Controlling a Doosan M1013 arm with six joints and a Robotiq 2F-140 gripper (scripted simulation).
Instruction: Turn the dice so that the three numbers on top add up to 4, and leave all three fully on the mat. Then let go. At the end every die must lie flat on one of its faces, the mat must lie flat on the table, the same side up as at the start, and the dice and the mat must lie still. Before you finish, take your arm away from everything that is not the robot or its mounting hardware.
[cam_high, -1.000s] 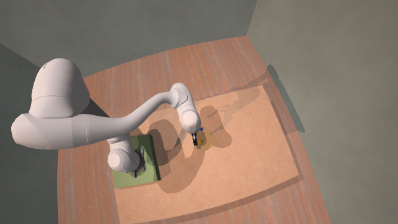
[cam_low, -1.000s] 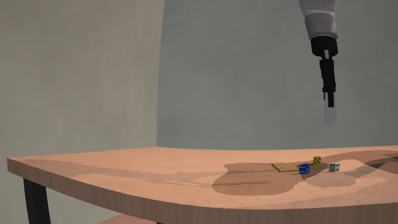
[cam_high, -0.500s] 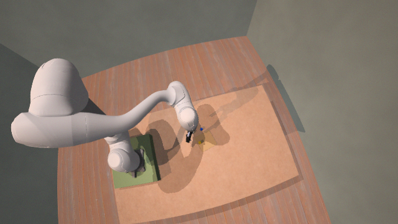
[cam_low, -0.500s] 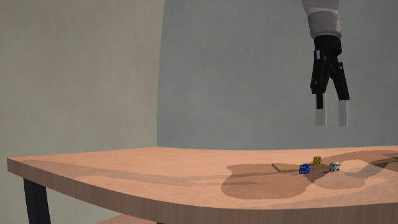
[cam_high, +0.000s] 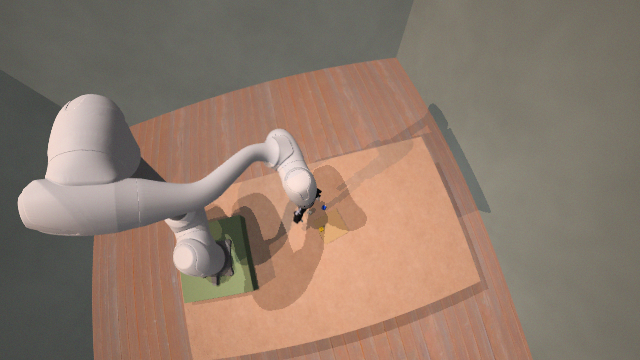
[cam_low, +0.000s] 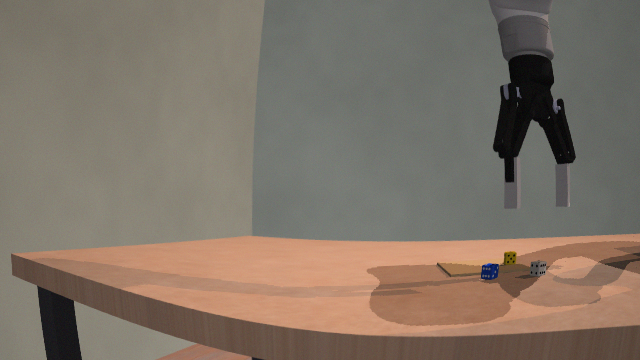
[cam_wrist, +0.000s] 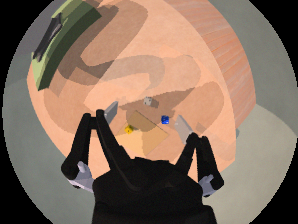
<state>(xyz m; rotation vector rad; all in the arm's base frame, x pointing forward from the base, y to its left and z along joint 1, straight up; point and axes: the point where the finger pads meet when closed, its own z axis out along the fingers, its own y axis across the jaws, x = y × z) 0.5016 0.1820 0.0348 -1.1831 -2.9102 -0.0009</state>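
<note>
Right now the white die is 10 cm below my hand. Round my hand: yellow die 10 cm below, 9 cm to the right, 4 cm ahead; then tan mat 11 cm below, 9 cm to the right, 9 cm ahead; then blue die 10 cm below, 7 cm ahead, 2 cm to the left.
</note>
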